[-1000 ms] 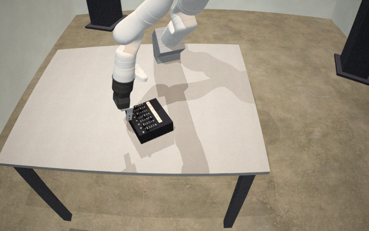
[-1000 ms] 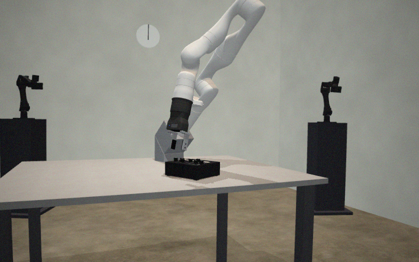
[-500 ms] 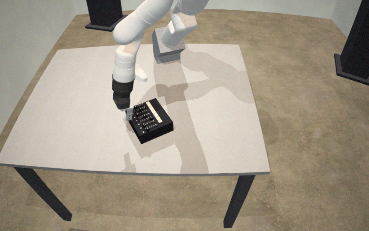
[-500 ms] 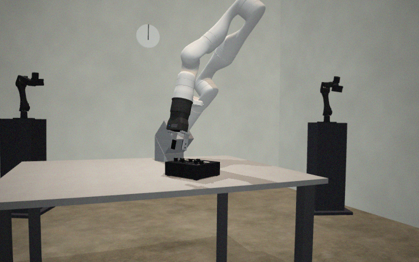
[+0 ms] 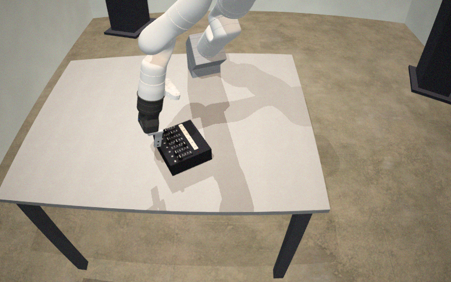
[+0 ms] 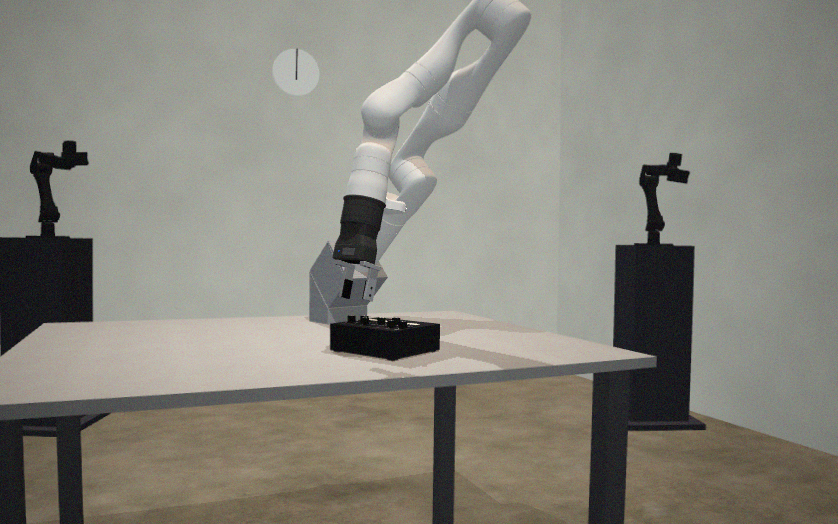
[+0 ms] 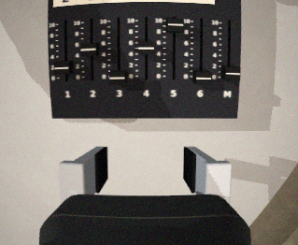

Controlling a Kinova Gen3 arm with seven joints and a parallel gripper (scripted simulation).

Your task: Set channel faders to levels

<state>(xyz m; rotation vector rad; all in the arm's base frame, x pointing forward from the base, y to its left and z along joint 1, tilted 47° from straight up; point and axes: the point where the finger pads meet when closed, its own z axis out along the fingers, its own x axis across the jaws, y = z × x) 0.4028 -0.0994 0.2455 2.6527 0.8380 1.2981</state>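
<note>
Now: the channel 2 cap 8 cm behind my hand, 1 cm to the left of it and 6 cm below it. Also, from my hand: master cap (8 cm to the left, 6 cm below); channel 6 cap (1 cm behind, 6 cm to the left, 6 cm below); channel 1 cap (8 cm behind, 2 cm to the right, 6 cm below).
</note>
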